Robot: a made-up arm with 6 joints.
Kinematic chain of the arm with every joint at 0, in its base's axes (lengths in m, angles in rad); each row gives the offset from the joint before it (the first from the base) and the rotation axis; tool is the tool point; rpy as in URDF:
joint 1: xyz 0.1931 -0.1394 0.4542 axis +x
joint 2: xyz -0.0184 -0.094 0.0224 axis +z
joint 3: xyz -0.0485 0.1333 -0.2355 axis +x
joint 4: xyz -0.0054 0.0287 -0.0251 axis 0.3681 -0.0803 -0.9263
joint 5: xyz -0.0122 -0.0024 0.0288 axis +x
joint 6: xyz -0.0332 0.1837 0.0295 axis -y
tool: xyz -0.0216 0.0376 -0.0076 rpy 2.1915 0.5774 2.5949
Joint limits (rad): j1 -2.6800..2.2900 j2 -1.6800..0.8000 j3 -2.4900..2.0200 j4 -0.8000..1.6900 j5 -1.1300..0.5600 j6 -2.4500..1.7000
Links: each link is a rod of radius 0.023 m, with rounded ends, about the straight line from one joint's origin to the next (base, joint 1, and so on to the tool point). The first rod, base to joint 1, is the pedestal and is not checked.
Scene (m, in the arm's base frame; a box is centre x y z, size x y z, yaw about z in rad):
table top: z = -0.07
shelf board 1: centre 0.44 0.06 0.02 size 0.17 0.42 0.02 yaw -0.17
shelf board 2: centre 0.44 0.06 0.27 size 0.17 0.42 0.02 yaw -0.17
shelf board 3: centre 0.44 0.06 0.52 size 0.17 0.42 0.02 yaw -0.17
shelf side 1: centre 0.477 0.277 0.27 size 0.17 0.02 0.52 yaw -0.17
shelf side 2: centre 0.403 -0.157 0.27 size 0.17 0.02 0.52 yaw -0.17
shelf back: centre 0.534 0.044 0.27 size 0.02 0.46 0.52 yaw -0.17
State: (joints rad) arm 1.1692 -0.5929 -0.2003 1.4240 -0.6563 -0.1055
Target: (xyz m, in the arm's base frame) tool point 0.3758 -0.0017 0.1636
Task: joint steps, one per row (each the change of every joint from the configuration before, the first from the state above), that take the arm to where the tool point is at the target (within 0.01 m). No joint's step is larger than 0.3 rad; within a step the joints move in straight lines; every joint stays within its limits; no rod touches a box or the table.
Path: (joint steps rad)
1: -0.1610 0.2584 0.0218 0.0124 0.0398 0.0013
2: -0.1611 0.2584 0.0217 0.0124 0.0398 0.0013
3: -0.1610 0.2584 0.0218 0.0124 0.0398 0.0013
4: -0.2124 0.0170 -0.1383 0.0763 -0.0995 0.0248
5: -0.2124 0.0169 -0.1383 0.0762 -0.0996 0.0248
6: -0.2124 0.0170 -0.1383 0.0763 -0.0996 0.0248
7: 0.0884 -0.2021 -0.0154 0.0000 -0.0291 -0.0025
8: 0.0883 -0.2021 -0.0154 0.0000 -0.0292 -0.0024
9: 0.0884 -0.2020 -0.0153 0.0000 -0.0292 -0.0025

